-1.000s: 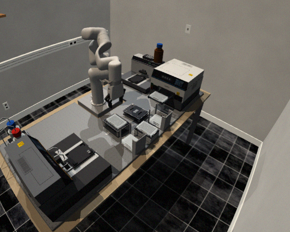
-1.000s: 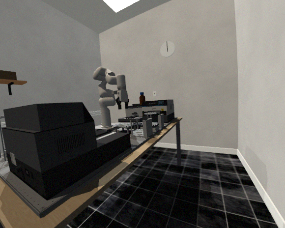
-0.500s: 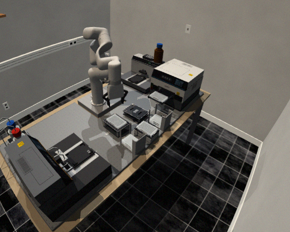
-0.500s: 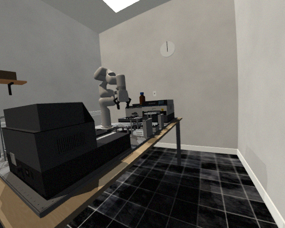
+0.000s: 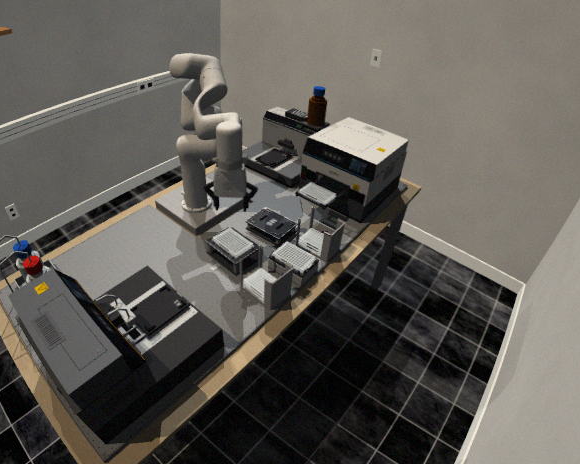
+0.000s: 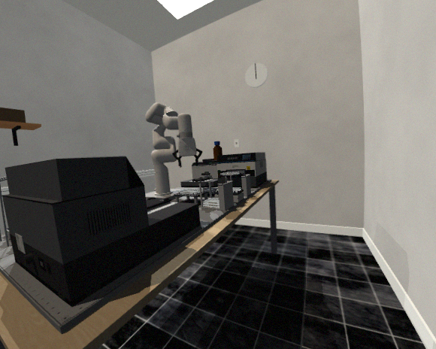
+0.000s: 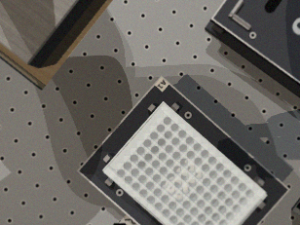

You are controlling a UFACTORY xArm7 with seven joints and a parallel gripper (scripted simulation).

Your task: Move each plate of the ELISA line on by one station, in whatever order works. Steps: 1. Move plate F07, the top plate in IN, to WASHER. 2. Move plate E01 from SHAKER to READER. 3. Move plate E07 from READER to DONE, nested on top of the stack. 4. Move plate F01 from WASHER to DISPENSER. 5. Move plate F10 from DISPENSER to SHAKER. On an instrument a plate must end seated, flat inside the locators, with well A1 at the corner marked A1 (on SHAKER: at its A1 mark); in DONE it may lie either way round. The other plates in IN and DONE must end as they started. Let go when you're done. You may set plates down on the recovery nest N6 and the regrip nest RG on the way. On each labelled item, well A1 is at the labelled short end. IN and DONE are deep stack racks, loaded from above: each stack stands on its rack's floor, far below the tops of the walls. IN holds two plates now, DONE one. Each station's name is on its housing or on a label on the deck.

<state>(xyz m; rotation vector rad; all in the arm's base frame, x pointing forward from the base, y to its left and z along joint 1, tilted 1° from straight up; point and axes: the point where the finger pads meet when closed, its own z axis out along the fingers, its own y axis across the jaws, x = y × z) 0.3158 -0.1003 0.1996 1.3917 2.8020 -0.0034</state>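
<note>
My gripper is now 170 mm above the regrip nest RG. The rest, counted from my hand: nest N6 (10 mm ahead, 210 mm to the left, 190 mm below); DONE label (110 mm ahead, 250 mm to the left, 220 mm below); RG label (10 mm behind, 80 mm to the right, 220 mm below).
</note>
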